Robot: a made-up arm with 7 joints.
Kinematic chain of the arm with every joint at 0, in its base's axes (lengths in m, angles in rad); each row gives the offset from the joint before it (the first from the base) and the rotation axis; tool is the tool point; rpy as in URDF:
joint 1: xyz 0 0 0.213 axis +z
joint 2: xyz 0 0 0 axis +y
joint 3: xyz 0 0 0.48 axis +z
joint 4: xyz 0.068 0 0 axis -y
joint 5: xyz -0.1 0 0.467 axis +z
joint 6: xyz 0 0 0 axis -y
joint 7: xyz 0.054 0 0 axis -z
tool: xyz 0 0 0 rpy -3.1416 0 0
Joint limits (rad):
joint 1: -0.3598..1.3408
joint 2: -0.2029..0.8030
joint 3: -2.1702..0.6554
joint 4: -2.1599..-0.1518
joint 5: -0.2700..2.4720
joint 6: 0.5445..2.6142
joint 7: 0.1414..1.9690
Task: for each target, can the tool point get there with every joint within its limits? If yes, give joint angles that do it. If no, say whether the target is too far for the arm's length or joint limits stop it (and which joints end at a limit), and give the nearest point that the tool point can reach.
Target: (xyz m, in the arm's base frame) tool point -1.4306 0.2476 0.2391
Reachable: no: too far | nearest point -0.5566 -0.2614 0.5247 | short by 1.051 m
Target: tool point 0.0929 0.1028 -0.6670
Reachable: no: joint limits stop it (at a limit: joint 2, joint 4) | nearest point 0.3662 0.4052 0.0094 | short by 0.790 m
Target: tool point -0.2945 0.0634 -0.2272
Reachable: no: joint limits stop it (at a limit: joint 1, joint 2, joint 3, joint 4, joint 6) | nearest point -0.2009 0.5181 0.0977 | short by 0.567 m
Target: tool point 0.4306 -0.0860 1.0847
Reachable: yes | joints 0.2169 0.0638 -0.5206 -0.8274 1.0587 1.1633 1.6786
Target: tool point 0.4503 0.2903 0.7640
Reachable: yes | joints 0.4928 -0.1078 0.0707 -1.7066 0.0474 1.2141 1.5017
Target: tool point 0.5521 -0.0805 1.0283
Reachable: yes | joints 0.1023 0.3185 -0.5146 -0.5848 0.2661 0.9344 1.1425
